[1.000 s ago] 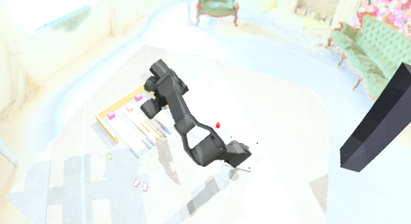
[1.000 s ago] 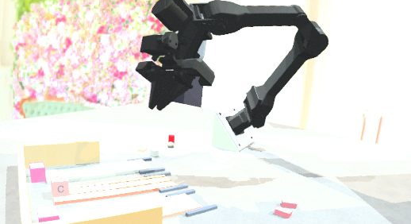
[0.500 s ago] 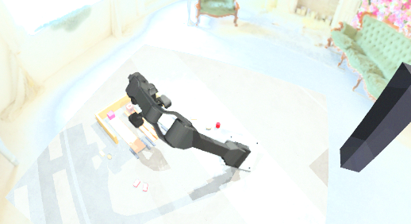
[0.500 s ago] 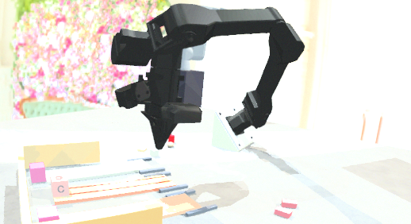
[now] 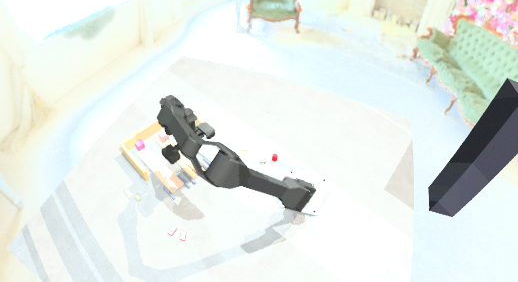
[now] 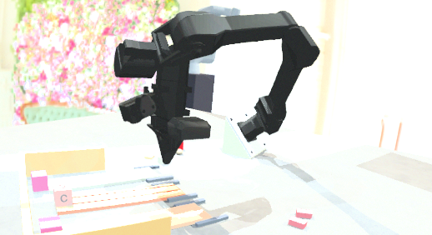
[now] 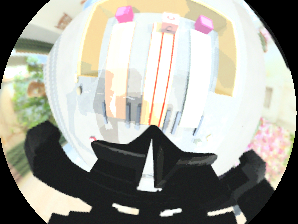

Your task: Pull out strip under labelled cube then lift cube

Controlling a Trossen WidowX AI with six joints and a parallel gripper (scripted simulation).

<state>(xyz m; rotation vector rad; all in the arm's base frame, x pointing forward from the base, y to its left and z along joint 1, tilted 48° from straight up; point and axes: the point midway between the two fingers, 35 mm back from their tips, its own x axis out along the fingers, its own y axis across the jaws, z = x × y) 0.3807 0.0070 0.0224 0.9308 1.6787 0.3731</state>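
The strip lies 8 cm ahead of my gripper tip, 4 cm to the right of it and 6 cm below it. Round my gripper tip: red piece: 25 cm behind, 16 cm to the right, 5 cm below.
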